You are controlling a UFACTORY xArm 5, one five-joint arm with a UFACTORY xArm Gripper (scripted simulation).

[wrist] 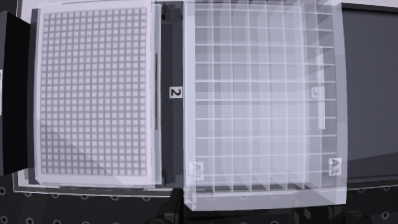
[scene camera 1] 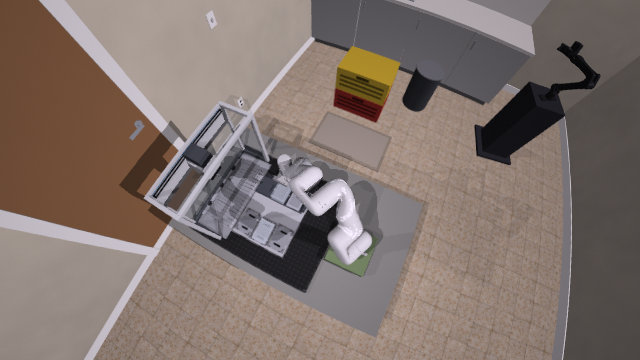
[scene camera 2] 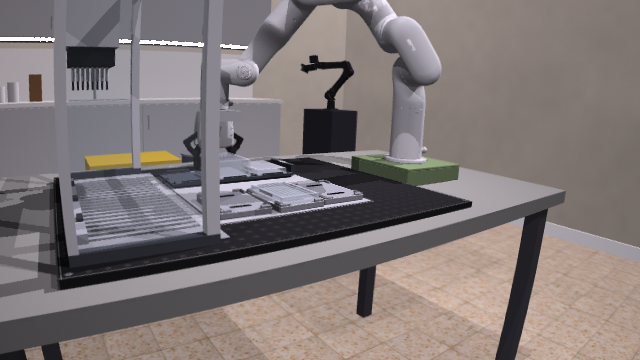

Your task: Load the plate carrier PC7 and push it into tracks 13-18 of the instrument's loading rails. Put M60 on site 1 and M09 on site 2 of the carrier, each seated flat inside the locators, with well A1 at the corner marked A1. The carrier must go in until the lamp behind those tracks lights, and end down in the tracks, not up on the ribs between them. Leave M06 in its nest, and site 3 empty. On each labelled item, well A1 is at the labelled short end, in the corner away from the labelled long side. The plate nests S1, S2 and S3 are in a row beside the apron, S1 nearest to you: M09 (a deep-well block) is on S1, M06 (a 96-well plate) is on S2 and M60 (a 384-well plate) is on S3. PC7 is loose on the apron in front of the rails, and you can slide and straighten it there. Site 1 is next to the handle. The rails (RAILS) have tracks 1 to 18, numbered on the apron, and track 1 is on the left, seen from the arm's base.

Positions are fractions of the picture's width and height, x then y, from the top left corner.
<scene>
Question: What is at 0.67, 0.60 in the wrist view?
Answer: A deep-well block M09.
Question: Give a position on a plate carrier PC7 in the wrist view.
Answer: At 0.91, 0.15
</scene>
